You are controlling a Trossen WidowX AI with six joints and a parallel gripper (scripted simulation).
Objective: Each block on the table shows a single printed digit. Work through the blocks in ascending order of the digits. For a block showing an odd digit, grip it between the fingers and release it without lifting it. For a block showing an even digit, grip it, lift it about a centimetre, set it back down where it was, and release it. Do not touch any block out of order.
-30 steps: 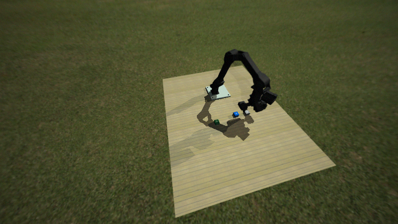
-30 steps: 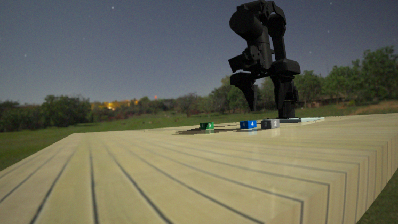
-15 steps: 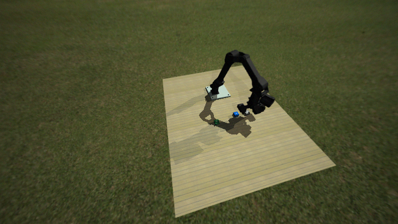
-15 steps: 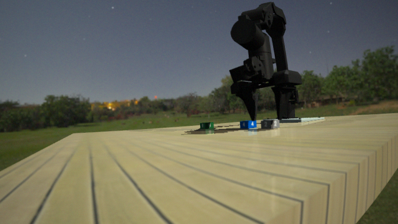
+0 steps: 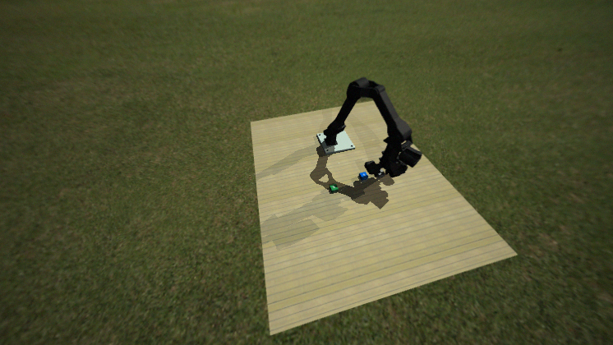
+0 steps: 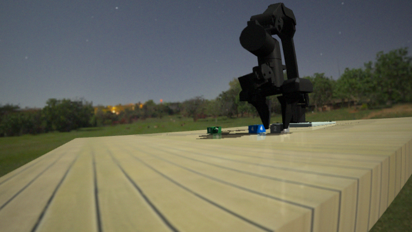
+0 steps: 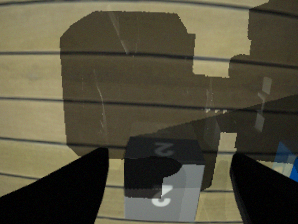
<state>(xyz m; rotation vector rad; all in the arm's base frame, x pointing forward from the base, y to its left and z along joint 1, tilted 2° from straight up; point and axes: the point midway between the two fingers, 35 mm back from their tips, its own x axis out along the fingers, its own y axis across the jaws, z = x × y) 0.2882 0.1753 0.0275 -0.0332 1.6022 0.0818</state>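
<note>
Right now my gripper tip is 1 cm past the grey block marked 2. The rest, counted from my gripper tip: green block (3 cm ahead, 25 cm to the right); then blue block marked 4 (1 cm behind, 8 cm to the right).
</note>
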